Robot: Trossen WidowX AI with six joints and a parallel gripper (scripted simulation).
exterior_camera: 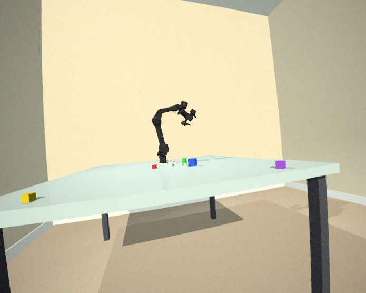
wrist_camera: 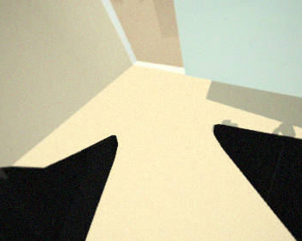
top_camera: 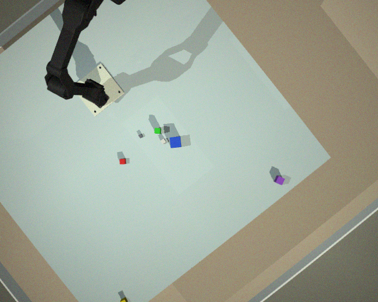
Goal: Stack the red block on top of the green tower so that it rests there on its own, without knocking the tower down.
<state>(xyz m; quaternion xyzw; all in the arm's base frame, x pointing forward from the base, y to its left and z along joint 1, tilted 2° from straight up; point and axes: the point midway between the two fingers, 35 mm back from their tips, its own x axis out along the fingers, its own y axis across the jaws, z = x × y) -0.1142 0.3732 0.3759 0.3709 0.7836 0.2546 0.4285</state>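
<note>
The red block is 390 mm ahead of my gripper tip, 530 mm to the right of it and 360 mm below it. From my gripper tip the other things lie so: green block 420 mm ahead, 330 mm to the right, 340 mm below; small white cube 470 mm ahead, 350 mm to the right, 370 mm below; small grey cube 370 mm ahead, 390 mm to the right, 370 mm below.
</note>
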